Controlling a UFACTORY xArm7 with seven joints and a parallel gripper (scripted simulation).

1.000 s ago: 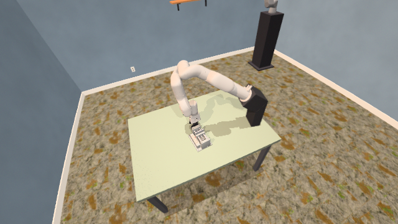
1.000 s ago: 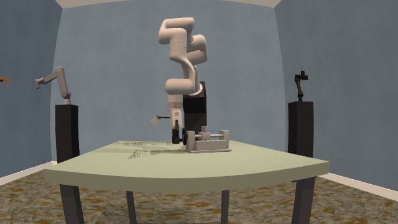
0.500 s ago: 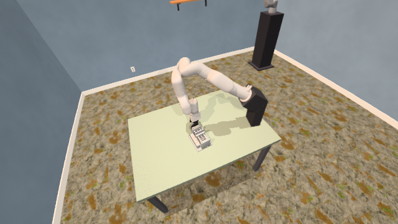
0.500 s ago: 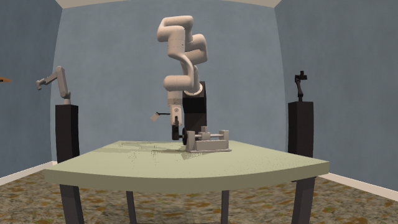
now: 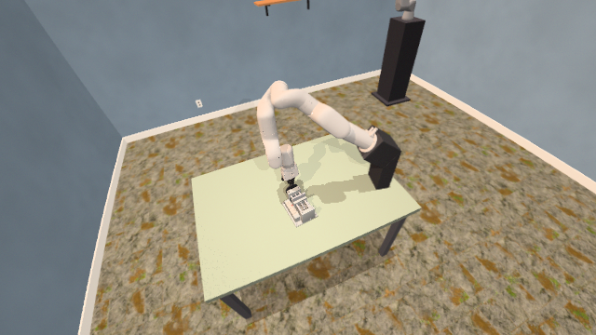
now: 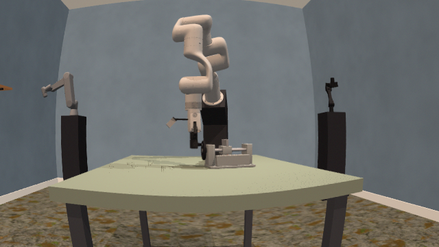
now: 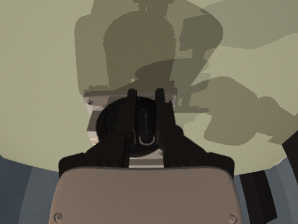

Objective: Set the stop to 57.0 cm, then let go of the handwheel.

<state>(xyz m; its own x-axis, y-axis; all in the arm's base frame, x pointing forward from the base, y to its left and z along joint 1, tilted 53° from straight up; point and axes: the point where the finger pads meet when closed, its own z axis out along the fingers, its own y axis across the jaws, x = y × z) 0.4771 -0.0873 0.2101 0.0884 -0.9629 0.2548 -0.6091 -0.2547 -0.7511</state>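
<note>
Right now the black handwheel is 20 mm to the left of my hand and 10 mm below it. Also, from my hand: grey stop block 10 mm ahead, 140 mm to the left, 10 mm below.
</note>
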